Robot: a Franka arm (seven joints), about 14 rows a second.
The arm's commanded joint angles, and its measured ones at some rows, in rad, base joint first. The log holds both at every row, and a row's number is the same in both.
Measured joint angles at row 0:
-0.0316, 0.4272, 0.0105, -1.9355, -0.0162, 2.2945, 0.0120
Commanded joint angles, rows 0 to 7:
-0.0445, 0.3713, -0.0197, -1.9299, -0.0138, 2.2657, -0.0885
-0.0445, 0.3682, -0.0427, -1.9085, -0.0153, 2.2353, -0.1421
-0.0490, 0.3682, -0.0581, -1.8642, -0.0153, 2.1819, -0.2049
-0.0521, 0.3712, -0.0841, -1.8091, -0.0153, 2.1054, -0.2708
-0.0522, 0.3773, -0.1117, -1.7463, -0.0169, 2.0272, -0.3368
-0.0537, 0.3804, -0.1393, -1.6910, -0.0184, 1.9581, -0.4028
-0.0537, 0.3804, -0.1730, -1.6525, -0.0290, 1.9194, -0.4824
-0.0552, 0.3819, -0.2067, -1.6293, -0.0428, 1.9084, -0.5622
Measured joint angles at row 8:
-0.0541, 0.3736, -0.1601, -1.7027, -0.0224, 1.9736, -0.4436
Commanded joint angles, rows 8 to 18:
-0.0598, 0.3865, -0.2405, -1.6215, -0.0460, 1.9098, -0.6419
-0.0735, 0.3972, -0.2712, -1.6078, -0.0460, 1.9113, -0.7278
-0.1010, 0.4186, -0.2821, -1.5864, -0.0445, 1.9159, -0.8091
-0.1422, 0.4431, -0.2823, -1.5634, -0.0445, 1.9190, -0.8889
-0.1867, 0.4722, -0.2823, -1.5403, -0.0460, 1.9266, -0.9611
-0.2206, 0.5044, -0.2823, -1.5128, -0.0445, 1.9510, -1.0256
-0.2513, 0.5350, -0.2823, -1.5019, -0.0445, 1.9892, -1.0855
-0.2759, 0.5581, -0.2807, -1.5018, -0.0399, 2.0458, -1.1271
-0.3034, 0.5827, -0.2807, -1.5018, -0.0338, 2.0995, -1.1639
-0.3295, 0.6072, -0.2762, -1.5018, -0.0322, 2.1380, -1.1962
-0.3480, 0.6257, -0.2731, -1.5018, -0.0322, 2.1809, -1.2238
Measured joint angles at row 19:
-0.3161, 0.5751, -0.2848, -1.5421, -0.0326, 2.1316, -1.1721
